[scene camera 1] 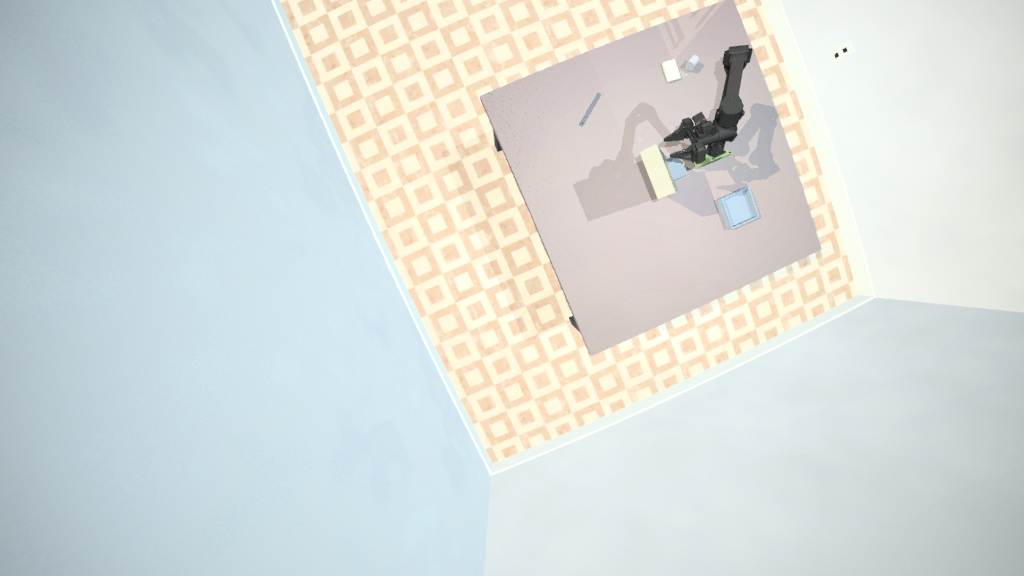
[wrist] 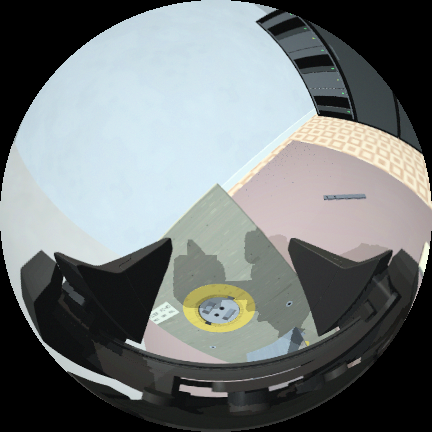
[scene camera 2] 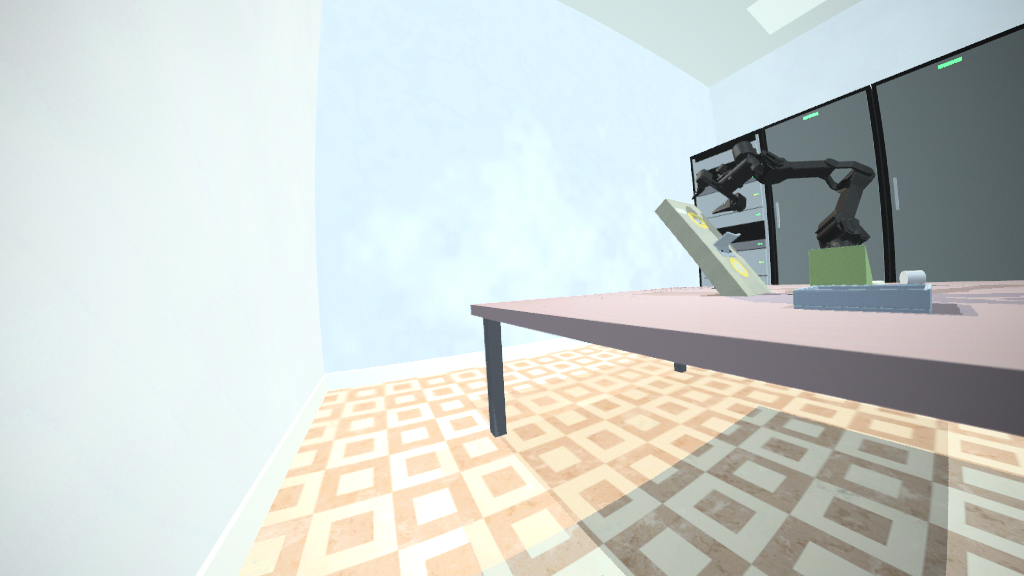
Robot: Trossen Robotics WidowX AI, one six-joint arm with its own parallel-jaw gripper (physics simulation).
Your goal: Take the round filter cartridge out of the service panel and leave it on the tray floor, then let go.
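The grey-green service panel (scene camera 1: 656, 172) (scene camera 2: 705, 247) (wrist: 215, 215) stands tilted on the table. The round grey filter cartridge (scene camera 2: 698, 219) (wrist: 219, 310) sits in its upper part, inside a yellow ring. In the wrist view it lies below and between the fingertips. My gripper (scene camera 1: 668, 146) (scene camera 2: 704, 204) (wrist: 232, 244) is open and empty, in front of the panel's upper part and apart from the cartridge. A light blue flap (scene camera 1: 675, 169) (scene camera 2: 727, 241) (wrist: 272, 347) sticks out from the panel below the cartridge. The light blue tray (scene camera 1: 724, 214) (scene camera 2: 862, 297) lies on the table; its floor shows no object.
A white block (scene camera 1: 670, 70) and a white cylinder (scene camera 1: 691, 63) (scene camera 2: 913, 276) are on the arm's other side from the tray. A thin grey bar (scene camera 1: 590, 109) (wrist: 344, 197) lies farther out behind the panel. The arm stands on a green base (scene camera 2: 837, 265).
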